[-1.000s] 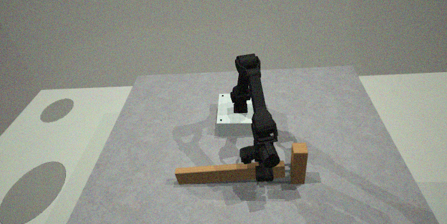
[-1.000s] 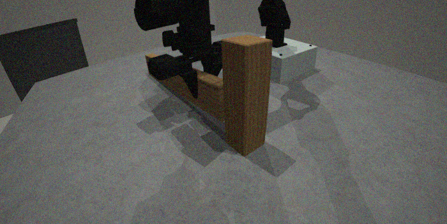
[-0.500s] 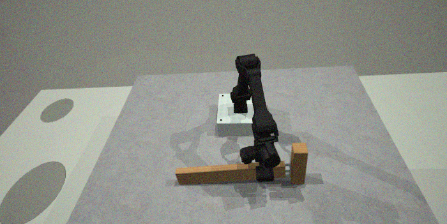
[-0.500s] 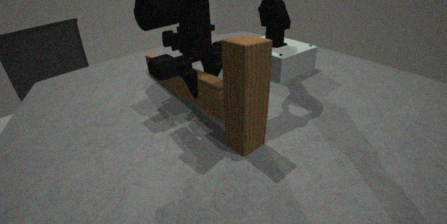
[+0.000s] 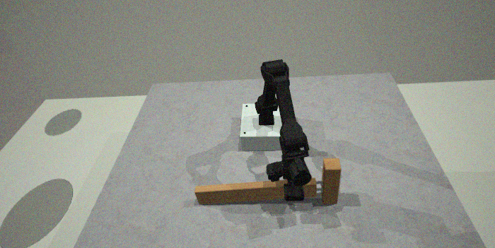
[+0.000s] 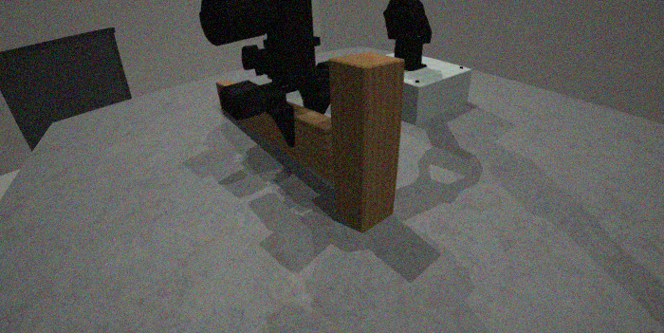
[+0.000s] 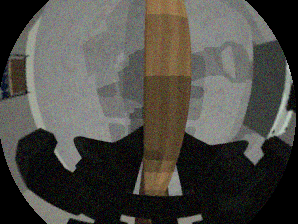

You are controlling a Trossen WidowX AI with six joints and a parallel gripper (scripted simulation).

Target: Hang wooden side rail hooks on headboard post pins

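Now: the headboard post 13 cm to the left of my gripper tip and 4 cm above it.
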